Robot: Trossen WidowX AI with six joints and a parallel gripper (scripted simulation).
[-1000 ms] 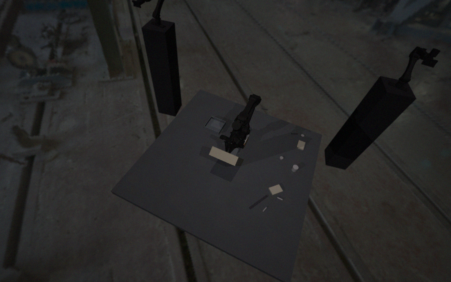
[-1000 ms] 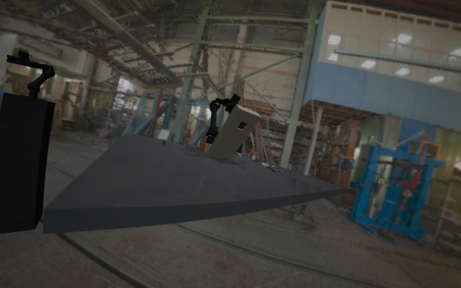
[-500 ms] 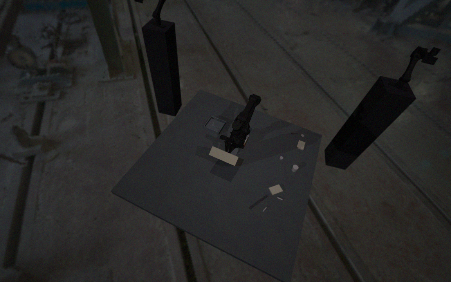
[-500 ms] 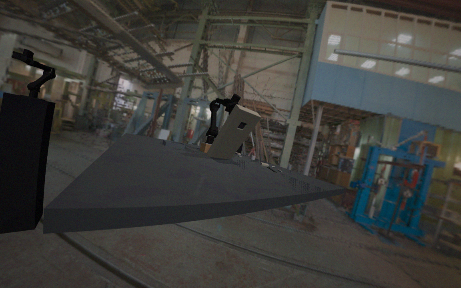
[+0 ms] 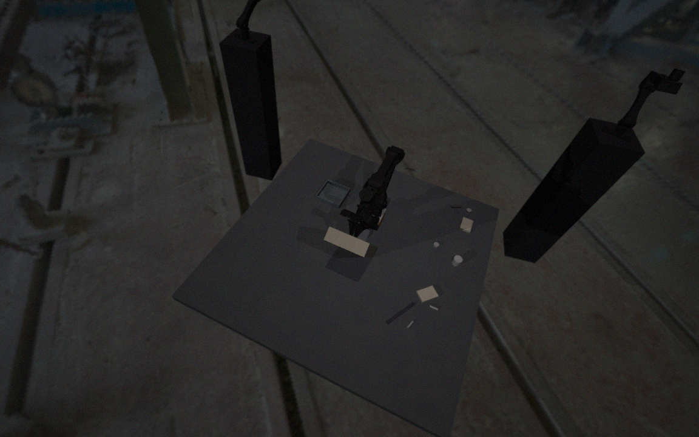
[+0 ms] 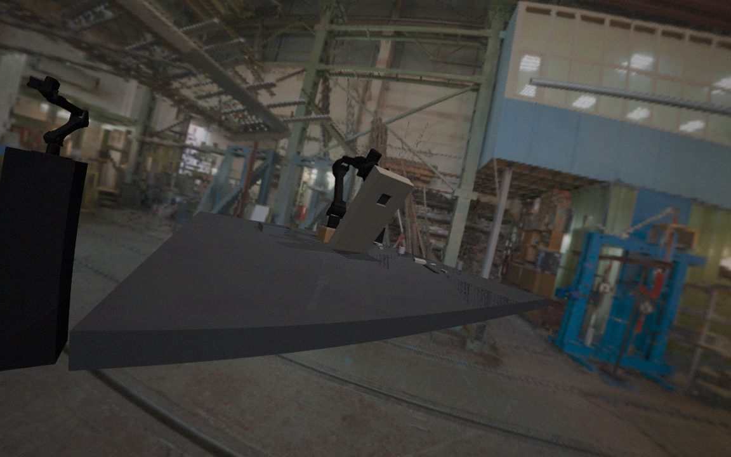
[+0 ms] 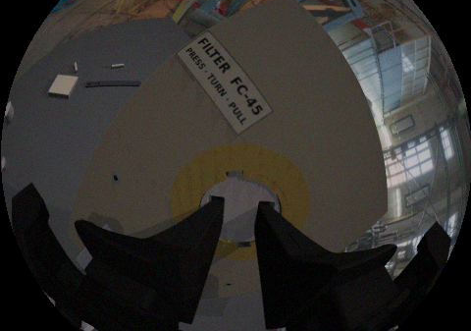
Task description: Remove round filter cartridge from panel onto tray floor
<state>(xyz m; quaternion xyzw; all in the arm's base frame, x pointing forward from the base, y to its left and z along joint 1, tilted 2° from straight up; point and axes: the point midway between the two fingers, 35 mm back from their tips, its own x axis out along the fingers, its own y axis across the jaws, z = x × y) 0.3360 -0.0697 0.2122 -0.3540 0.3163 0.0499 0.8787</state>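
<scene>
The round filter cartridge lies 1 cm ahead of my gripper tip and 1 cm below it. Also, from my gripper tip: grey square tray (47 cm behind, 20 cm to the right, 27 cm below).
</scene>
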